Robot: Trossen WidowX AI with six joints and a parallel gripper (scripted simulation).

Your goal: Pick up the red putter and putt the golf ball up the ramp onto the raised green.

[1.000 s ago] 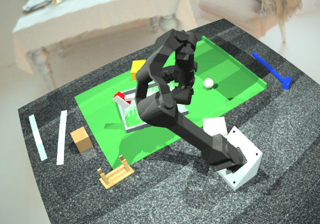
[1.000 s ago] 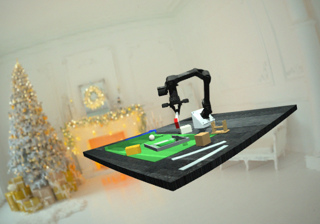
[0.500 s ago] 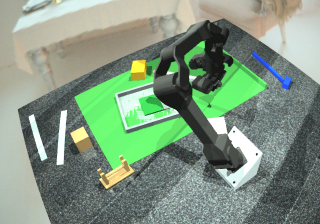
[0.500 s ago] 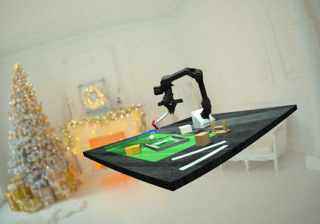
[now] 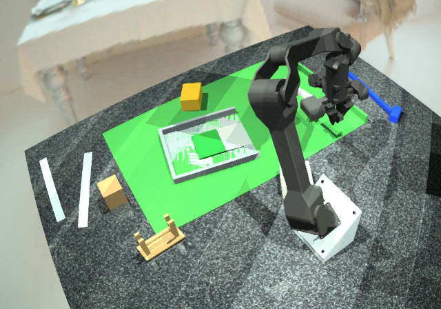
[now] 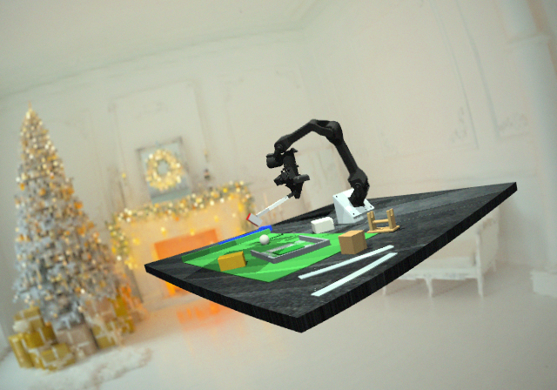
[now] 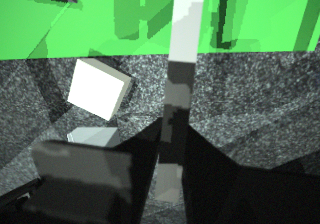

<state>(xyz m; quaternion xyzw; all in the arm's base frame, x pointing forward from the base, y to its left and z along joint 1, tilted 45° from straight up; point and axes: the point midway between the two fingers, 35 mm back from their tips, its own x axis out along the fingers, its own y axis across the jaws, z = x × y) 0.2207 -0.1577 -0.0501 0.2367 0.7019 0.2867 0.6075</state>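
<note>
Right now my gripper tip is 13 cm to the right of the white cube, 13 cm above it and 2 cm past it. Also, from my gripper tip: white golf ball: 21 cm ahead, 13 cm below, 3 cm to the left; red putter: 12 cm ahead, 1 cm to the left; green mat: 27 cm ahead, 19 cm to the left, 15 cm below.
</note>
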